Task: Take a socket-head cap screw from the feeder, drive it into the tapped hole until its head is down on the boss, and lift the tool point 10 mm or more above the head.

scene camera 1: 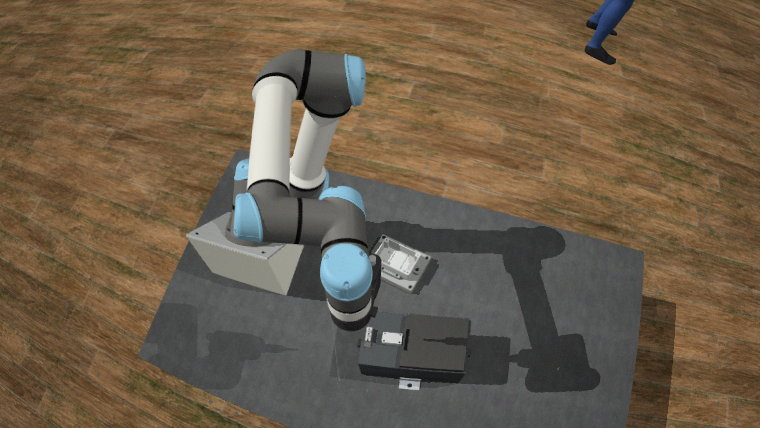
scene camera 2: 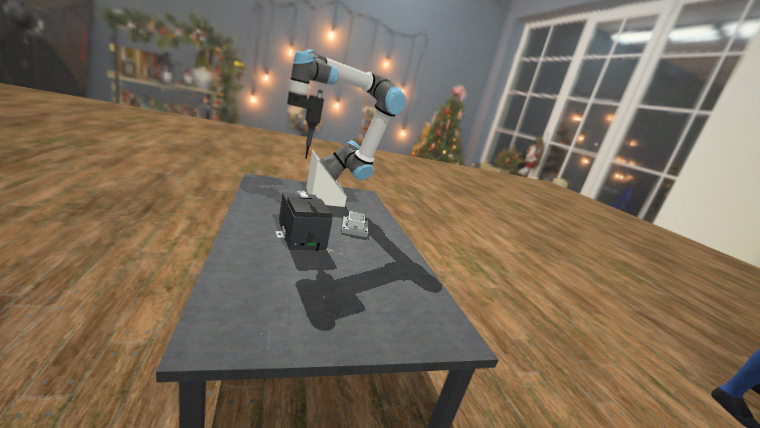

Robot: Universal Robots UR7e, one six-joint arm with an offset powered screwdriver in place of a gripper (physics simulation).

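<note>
The feeder, a dark box, stands on the table with a small light fitting and a white label plate on its lower top section. A light grey housing with an open pocket and several holes lies beside it. Which hole is the tapped one is too small to tell. My screwdriver points almost straight down in scene camera 2, its tip in the air above the level of the feeder's far end. In scene camera 1 the wrist hides its bit. Whether a screw sits on the tip is too small to tell.
My arm stands on a pale wedge-shaped pedestal at one end of the dark table. A small bracket sits at the feeder's side. A person's lower legs show beyond the table.
</note>
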